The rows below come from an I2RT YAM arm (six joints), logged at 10 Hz.
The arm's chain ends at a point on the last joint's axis. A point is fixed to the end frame.
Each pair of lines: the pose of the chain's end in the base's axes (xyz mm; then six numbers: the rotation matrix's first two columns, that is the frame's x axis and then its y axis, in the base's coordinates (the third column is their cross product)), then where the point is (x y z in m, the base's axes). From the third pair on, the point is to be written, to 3 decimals.
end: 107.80, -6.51, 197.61, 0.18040, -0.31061, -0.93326, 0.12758, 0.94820, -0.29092
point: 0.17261 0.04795 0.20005
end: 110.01, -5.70, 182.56, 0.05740, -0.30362, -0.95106, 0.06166, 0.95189, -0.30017
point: 0.17312 0.05044 0.17633
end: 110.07, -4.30, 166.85, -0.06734, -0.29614, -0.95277, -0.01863, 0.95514, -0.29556
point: 0.169 0.054 0.152
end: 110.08, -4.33, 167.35, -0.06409, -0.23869, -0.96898, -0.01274, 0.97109, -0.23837
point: 0.170 0.055 0.157
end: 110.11, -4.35, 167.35, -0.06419, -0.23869, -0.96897, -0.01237, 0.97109, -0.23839
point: 0.170 0.055 0.157
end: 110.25, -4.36, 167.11, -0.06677, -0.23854, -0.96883, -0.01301, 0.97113, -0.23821
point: 0.170 0.055 0.156
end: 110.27, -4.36, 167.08, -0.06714, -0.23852, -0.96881, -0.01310, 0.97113, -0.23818
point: 0.170 0.055 0.156
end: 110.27, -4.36, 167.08, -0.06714, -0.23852, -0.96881, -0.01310, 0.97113, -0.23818
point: 0.170 0.055 0.156
